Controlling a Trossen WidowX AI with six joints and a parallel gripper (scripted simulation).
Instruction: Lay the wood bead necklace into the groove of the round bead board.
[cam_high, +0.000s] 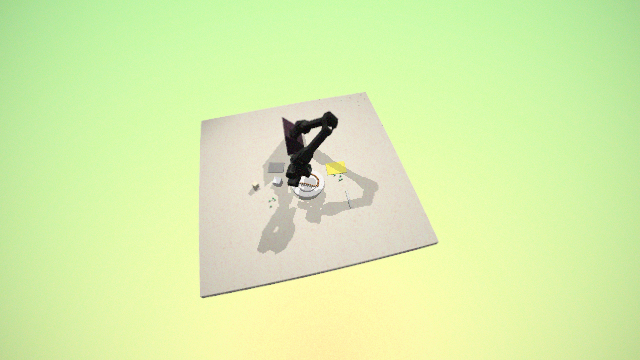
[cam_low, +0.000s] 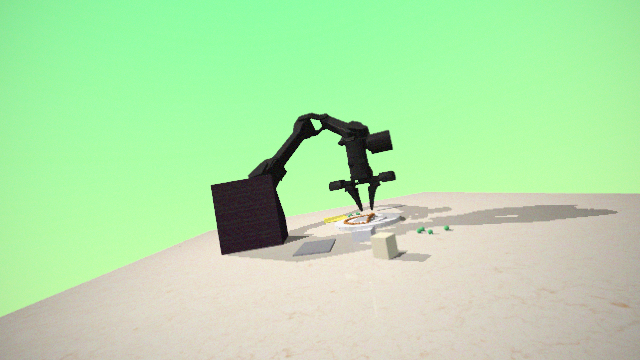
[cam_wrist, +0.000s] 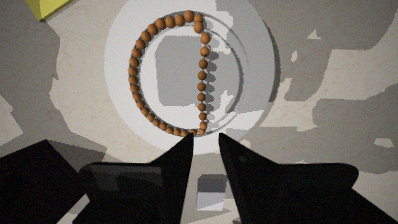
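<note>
Now: gripper tip 50 mm to the right of the round white bead board and 30 mm above it. Round my gripper tip: cream cube: 30 mm behind, 260 mm to the right, 30 mm below; then yellow card: 80 mm behind, 250 mm to the left, 40 mm below; then grey flat plate: 150 mm behind, 130 mm to the right, 40 mm below.
</note>
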